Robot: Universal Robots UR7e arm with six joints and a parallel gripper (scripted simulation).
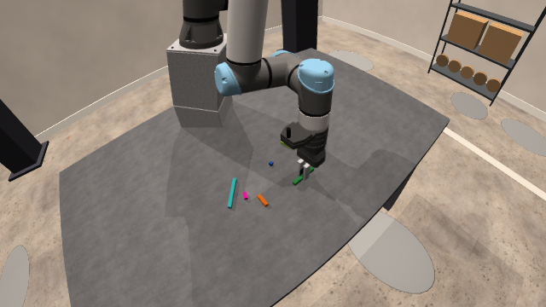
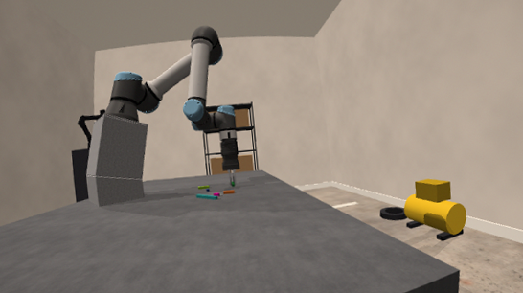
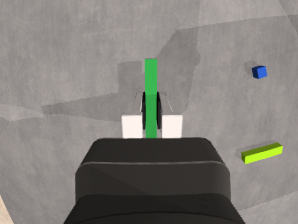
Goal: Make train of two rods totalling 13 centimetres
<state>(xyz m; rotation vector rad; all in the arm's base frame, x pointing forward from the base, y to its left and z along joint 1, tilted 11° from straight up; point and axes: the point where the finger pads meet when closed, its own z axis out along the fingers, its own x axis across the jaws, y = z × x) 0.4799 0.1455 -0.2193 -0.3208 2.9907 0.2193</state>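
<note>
Now: hand 14 cm past the lime rod, 3 cm to the right of it and 2 cm above it. The rest, counted from my hand: green rod 1 cm below; small blue rod 10 cm behind, 5 cm to the right, 2 cm below; orange rod 1 cm ahead, 14 cm to the right, 2 cm below.
</note>
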